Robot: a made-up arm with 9 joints. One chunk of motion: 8 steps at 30 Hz.
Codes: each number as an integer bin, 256 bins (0 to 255) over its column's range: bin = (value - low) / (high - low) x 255, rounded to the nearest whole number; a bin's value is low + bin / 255 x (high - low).
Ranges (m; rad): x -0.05..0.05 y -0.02..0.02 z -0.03..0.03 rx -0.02..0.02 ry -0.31..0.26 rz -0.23..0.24
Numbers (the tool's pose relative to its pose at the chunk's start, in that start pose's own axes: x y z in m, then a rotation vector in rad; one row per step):
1: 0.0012 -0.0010 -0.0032 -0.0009 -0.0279 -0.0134
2: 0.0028 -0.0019 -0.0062 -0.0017 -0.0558 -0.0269
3: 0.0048 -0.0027 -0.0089 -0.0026 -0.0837 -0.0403
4: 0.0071 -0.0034 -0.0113 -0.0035 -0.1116 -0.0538
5: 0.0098 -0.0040 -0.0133 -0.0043 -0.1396 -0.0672
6: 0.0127 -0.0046 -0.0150 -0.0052 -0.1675 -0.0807
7: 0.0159 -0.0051 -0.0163 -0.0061 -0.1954 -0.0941
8: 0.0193 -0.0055 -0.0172 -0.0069 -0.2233 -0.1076
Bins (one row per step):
1: 131 121 114 122 126 118
2: 135 115 101 117 114 110
3: 140 110 90 111 101 103
4: 146 106 79 105 89 96
5: 152 102 71 100 76 88
6: 160 98 64 94 64 81
7: 168 95 58 89 51 74
8: 177 92 54 84 39 66

